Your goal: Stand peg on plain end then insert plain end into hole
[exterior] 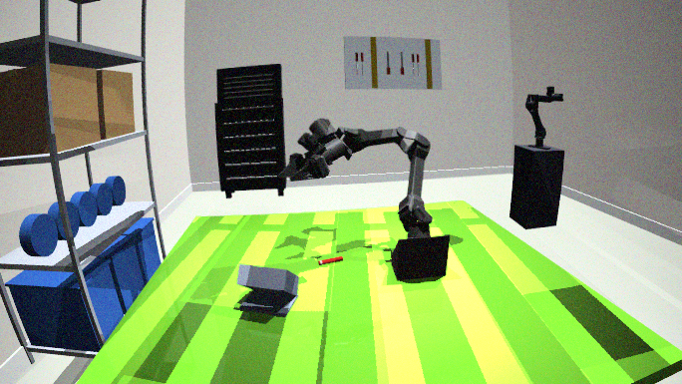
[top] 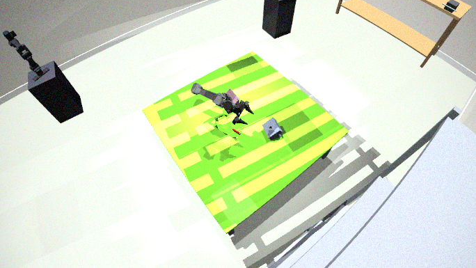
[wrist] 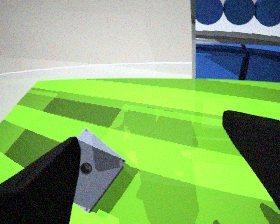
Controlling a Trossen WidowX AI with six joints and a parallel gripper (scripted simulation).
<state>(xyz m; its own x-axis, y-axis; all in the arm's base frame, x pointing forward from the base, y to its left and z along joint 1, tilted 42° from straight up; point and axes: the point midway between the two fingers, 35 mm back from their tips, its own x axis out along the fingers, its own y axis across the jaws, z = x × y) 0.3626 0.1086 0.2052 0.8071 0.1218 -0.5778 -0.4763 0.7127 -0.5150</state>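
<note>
My gripper tip is 28 cm above the red peg, 11 cm past it and 4 cm to the left of it. Also, from my gripper tip: grey sloped panel (23 cm below, 19 cm to the left, 4 cm ahead).
</note>
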